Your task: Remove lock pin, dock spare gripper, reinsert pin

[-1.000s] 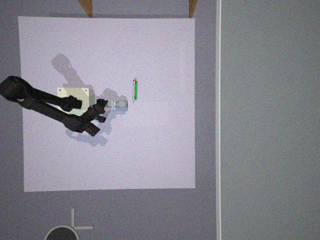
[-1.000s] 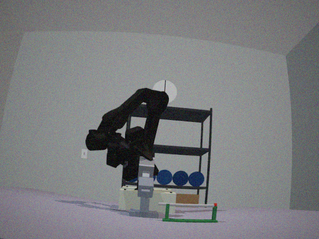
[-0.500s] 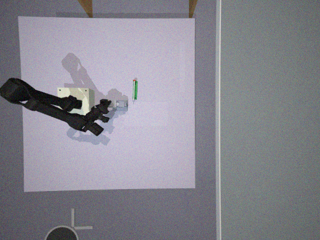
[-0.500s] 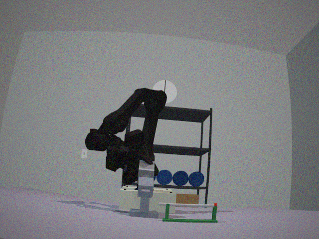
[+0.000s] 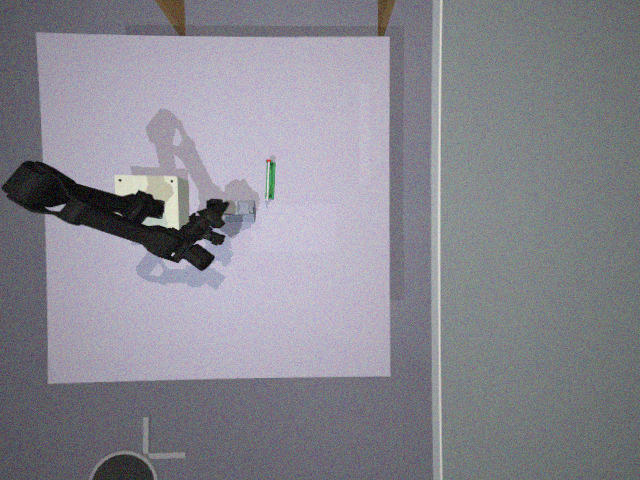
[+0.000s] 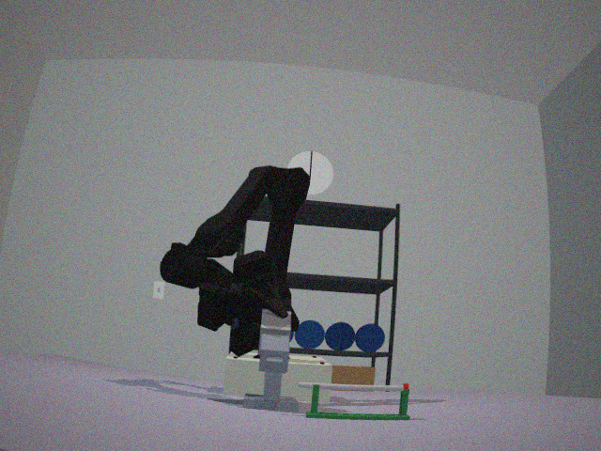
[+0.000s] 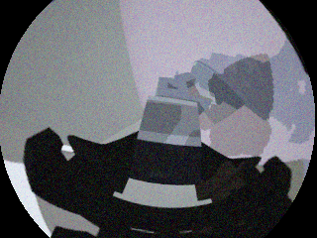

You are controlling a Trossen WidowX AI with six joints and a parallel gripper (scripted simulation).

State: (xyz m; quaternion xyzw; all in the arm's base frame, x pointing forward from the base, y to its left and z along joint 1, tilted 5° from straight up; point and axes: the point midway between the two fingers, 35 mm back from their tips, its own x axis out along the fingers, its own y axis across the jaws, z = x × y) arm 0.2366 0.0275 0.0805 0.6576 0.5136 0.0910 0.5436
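Right now my gripper tip is 110 mm short of the green cradle, 120 mm to the right of it and 100 mm above it. From my gripper tip the other things lie so: black spare gripper (10 mm ahead, 10 mm to the right); socket (40 mm ahead, 10 mm to the right, 70 mm below).
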